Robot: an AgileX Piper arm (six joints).
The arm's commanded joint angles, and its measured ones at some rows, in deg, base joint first. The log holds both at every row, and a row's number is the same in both.
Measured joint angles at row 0: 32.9 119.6 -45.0 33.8 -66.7 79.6
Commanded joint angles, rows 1 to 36: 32.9 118.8 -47.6 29.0 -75.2 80.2; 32.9 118.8 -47.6 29.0 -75.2 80.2; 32.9 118.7 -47.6 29.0 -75.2 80.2; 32.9 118.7 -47.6 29.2 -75.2 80.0; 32.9 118.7 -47.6 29.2 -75.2 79.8; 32.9 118.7 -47.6 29.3 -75.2 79.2; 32.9 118.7 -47.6 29.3 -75.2 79.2; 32.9 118.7 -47.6 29.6 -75.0 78.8; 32.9 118.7 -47.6 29.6 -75.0 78.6; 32.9 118.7 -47.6 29.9 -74.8 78.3; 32.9 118.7 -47.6 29.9 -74.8 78.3; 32.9 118.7 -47.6 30.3 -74.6 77.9; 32.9 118.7 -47.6 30.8 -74.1 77.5; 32.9 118.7 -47.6 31.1 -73.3 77.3; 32.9 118.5 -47.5 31.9 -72.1 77.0; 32.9 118.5 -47.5 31.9 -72.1 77.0; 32.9 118.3 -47.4 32.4 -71.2 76.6; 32.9 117.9 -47.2 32.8 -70.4 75.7; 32.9 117.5 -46.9 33.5 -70.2 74.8; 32.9 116.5 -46.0 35.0 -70.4 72.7; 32.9 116.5 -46.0 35.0 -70.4 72.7; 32.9 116.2 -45.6 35.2 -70.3 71.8; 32.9 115.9 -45.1 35.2 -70.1 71.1; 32.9 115.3 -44.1 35.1 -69.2 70.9; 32.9 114.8 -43.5 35.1 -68.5 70.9; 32.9 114.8 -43.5 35.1 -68.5 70.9; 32.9 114.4 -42.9 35.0 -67.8 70.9; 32.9 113.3 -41.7 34.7 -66.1 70.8; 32.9 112.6 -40.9 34.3 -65.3 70.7; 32.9 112.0 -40.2 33.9 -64.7 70.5; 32.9 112.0 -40.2 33.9 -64.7 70.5; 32.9 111.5 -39.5 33.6 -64.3 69.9; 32.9 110.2 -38.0 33.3 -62.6 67.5; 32.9 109.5 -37.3 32.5 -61.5 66.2; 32.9 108.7 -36.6 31.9 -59.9 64.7; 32.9 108.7 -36.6 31.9 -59.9 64.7
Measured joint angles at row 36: 32.9 111.0 -38.3 34.4 -62.8 68.9
